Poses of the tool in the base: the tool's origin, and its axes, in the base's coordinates. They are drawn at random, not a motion.
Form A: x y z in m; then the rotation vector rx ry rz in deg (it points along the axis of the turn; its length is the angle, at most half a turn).
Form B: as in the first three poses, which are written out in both.
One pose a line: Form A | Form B
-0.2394, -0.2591, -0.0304, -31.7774, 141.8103, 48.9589 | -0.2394, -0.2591, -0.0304, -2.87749, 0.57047, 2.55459
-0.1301, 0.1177, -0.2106, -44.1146, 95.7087, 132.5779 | -0.1301, 0.1177, -0.2106, -2.96961, 0.53360, 1.29767
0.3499, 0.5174, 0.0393, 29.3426, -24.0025, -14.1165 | 0.3499, 0.5174, 0.0393, -0.35558, -0.33045, 0.58221
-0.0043, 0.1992, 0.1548, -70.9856, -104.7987, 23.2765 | -0.0043, 0.1992, 0.1548, 1.71984, -0.49312, -2.27765
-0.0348, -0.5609, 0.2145, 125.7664, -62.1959, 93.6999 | -0.0348, -0.5609, 0.2145, -1.30215, -1.10199, -2.52938
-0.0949, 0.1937, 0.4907, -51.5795, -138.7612, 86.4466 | -0.0949, 0.1937, 0.4907, 2.53640, 0.18213, -2.08429
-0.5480, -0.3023, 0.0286, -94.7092, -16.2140, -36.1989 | -0.5480, -0.3023, 0.0286, -0.20059, -0.58310, -1.65226
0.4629, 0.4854, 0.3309, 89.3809, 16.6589, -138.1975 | 0.4629, 0.4854, 0.3309, -2.88506, 1.15203, -0.07279
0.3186, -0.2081, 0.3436, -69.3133, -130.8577, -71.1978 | 0.3186, -0.2081, 0.3436, 2.41775, -0.61160, 2.38293
